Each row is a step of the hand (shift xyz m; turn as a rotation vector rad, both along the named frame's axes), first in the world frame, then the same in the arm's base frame.
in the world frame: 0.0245 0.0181 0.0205 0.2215 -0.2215 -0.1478
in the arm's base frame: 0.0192 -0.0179 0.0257 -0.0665 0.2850 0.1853
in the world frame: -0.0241 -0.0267 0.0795 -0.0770 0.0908 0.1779
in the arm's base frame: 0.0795 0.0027 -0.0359 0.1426 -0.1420 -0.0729
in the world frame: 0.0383 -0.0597 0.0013 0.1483 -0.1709 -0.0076
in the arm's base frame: 0.0191 0.0634 0.0254 0.0487 0.1910 0.1114
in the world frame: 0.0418 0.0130 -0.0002 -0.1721 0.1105 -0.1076
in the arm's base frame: 0.0025 -0.0051 0.0434 -0.1505 -0.1103 -0.1364
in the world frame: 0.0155 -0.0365 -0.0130 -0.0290 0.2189 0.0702
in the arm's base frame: -0.0027 0.0407 0.0090 0.0173 -0.2309 0.0090
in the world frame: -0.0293 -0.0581 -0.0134 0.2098 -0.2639 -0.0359
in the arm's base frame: -0.0044 0.0536 -0.0390 0.0493 0.2972 0.1555
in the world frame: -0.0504 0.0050 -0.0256 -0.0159 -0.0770 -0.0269
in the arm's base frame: -0.0325 -0.0075 -0.0459 -0.0117 0.0772 -0.0284
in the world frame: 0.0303 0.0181 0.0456 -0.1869 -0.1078 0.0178
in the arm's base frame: 0.0443 -0.0228 0.0291 0.0157 0.0665 -0.2054
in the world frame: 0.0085 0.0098 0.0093 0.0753 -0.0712 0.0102
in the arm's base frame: 0.0080 -0.0101 0.0094 0.0350 0.0788 0.0584
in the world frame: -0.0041 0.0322 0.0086 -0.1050 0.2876 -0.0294
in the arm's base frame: 0.0009 -0.0335 0.0016 -0.1038 -0.2864 -0.0427
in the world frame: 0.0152 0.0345 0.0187 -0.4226 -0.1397 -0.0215
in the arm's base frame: 0.0127 -0.0348 0.0200 -0.0466 0.0653 -0.4383
